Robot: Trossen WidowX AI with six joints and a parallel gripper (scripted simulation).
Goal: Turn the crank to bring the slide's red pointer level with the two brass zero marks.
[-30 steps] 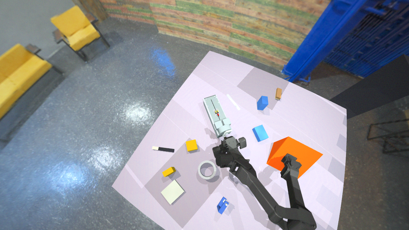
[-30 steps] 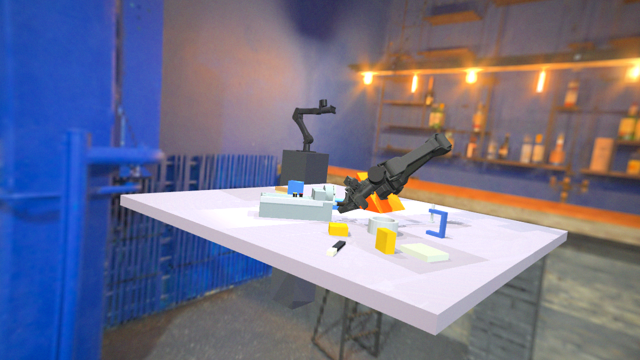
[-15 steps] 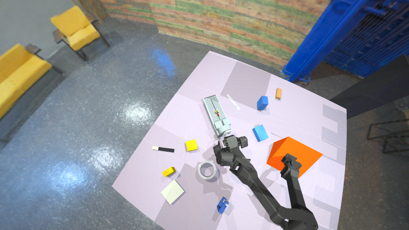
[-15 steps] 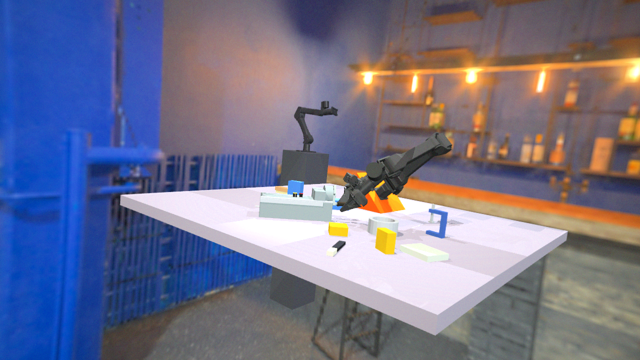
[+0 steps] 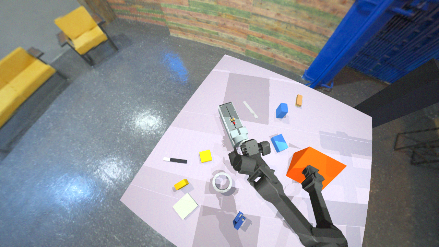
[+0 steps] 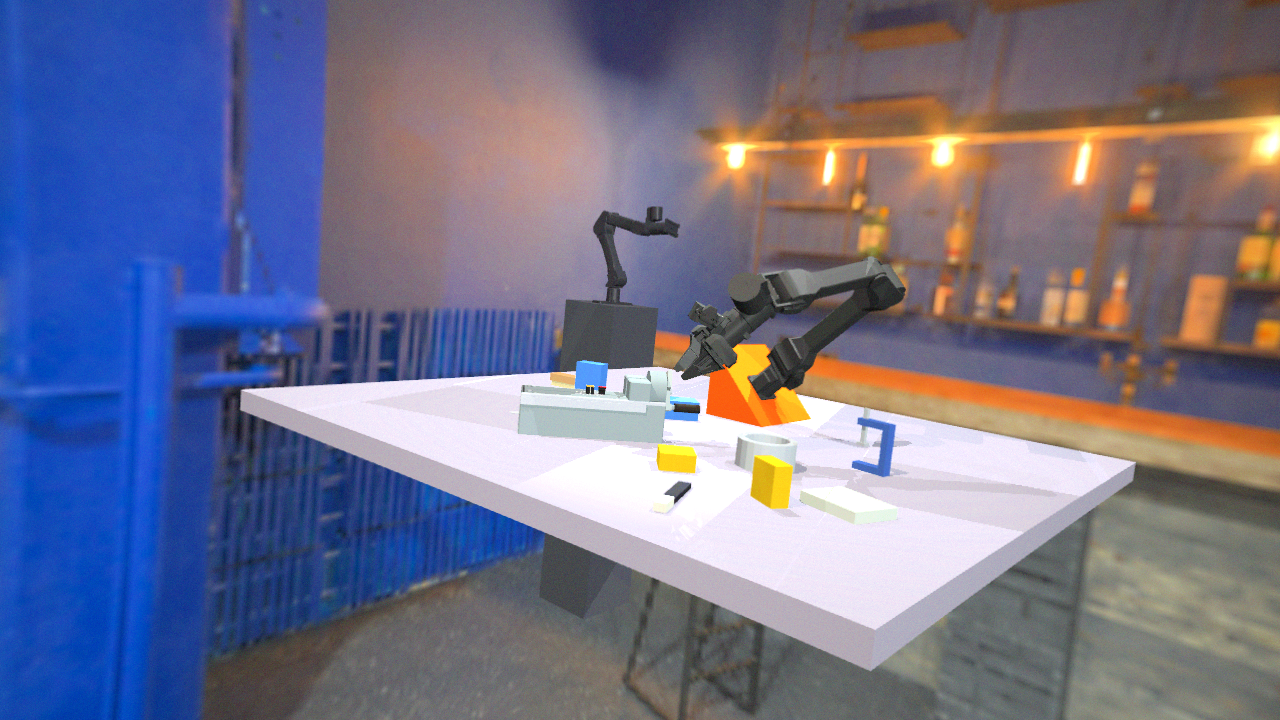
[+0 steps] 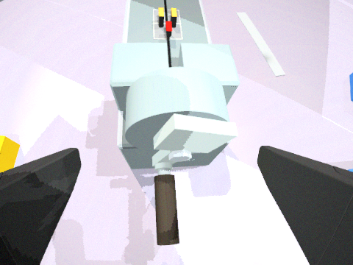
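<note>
The brown crank handle lies 2 cm behind my gripper tip, 2 cm to the left of it and 6 cm below it. Also, from my gripper tip: metal strip: 6 cm ahead, 28 cm to the right, 12 cm below; blue clamp: 15 cm behind, 33 cm to the left, 7 cm below; red pointer: 10 cm ahead, 10 cm to the right, 4 cm below.
</note>
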